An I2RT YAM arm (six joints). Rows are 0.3 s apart.
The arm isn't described. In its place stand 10 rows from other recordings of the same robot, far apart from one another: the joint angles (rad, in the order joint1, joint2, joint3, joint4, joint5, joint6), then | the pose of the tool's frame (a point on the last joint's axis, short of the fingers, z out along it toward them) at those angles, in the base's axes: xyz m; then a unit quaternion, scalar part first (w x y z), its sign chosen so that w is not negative.
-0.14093, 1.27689, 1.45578, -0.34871, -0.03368, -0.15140 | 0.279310 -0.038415 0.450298 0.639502 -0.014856 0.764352 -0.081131
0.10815, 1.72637, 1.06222, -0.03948, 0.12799, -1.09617 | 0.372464 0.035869 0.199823 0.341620 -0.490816 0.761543 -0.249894
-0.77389, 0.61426, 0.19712, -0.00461, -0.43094, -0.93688 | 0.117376 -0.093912 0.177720 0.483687 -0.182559 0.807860 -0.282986
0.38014, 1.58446, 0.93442, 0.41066, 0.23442, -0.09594 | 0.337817 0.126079 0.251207 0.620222 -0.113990 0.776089 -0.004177
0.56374, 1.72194, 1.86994, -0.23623, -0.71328, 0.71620 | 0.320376 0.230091 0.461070 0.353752 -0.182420 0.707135 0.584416
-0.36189, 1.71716, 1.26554, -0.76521, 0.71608, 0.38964 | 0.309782 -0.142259 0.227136 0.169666 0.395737 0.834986 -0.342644
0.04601, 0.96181, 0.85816, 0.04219, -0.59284, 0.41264 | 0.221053 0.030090 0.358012 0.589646 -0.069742 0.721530 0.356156
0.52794, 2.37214, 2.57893, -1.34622, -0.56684, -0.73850 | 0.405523 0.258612 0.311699 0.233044 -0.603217 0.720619 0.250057
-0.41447, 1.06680, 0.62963, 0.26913, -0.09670, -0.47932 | 0.228165 -0.096627 0.277003 0.597178 -0.055908 0.761649 -0.245243
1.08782, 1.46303, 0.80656, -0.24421, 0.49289, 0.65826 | 0.148549 0.247004 0.191393 0.381432 -0.116823 0.911911 0.096333
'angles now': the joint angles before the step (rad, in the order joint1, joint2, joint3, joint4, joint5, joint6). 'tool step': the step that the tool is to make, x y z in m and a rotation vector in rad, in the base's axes. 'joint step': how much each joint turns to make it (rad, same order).
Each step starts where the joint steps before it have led.
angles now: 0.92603, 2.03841, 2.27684, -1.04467, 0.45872, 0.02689
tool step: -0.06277, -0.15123, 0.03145, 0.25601, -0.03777, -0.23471
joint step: -0.14839, -0.64433, -0.65996, 0.15601, -0.02937, 0.17930
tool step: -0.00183, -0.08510, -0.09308, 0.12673, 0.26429, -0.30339
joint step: -0.28267, -0.22011, -0.46922, 0.03853, -0.16403, 0.21324
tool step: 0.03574, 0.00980, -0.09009, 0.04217, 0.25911, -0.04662
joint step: -0.04770, 0.21441, -0.15184, 0.13698, -0.13009, 0.08583
